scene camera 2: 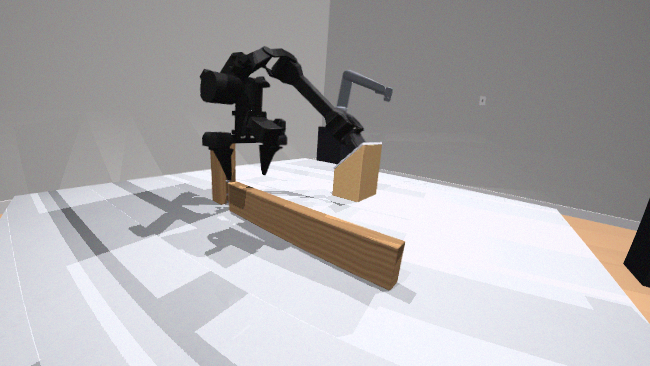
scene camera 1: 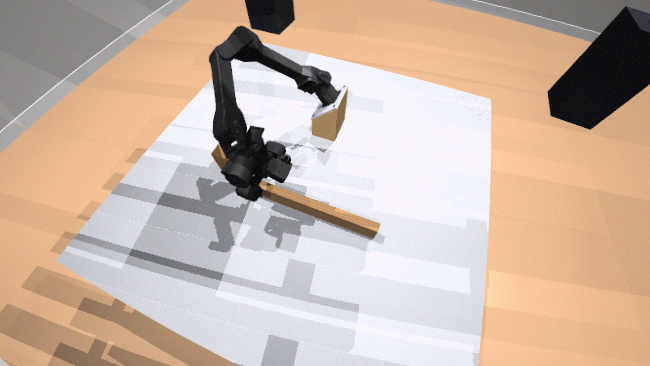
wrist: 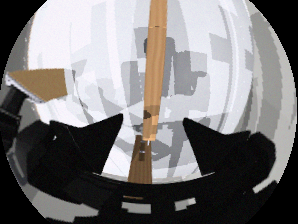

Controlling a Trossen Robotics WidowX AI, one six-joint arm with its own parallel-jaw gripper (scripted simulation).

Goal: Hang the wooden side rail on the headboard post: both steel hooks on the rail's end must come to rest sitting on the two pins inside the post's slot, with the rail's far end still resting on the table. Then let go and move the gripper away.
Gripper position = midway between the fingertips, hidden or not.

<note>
The gripper (scene camera 2: 247, 177) is open, holding nothing. Further things: a wooden side rail (scene camera 2: 376, 257) and an upright headboard post (scene camera 2: 219, 180).
The wooden side rail shows as well in scene camera 1 (scene camera 1: 347, 220). The gripper shows as well in scene camera 1 (scene camera 1: 267, 184) and in the wrist view (wrist: 154, 118). The upright headboard post also shows in the wrist view (wrist: 140, 172).
</note>
